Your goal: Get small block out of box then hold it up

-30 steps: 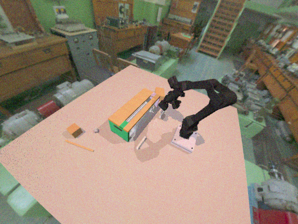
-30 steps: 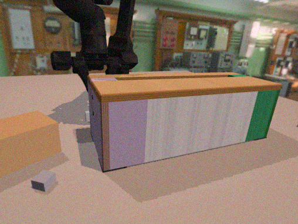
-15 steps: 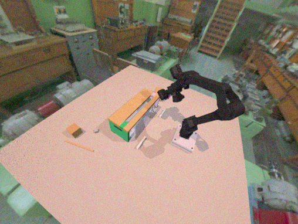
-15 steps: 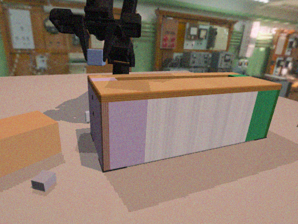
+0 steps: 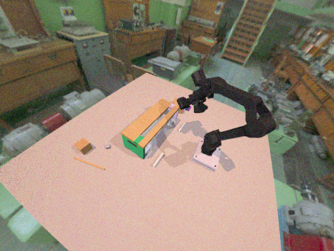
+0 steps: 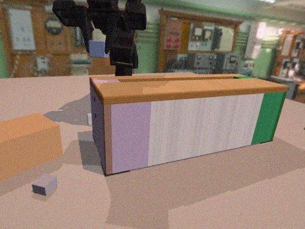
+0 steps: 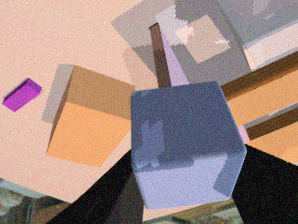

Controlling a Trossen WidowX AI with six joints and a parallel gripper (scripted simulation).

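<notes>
Now: gripper tip 1 cm past the blue block, 1 cm to the right of it and 1 cm below it. Also, from my gripper tip: thin orange stick (35 cm ahead, 48 cm to the left, 17 cm below); box (10 cm ahead, 15 cm to the left, 11 cm below).
</notes>
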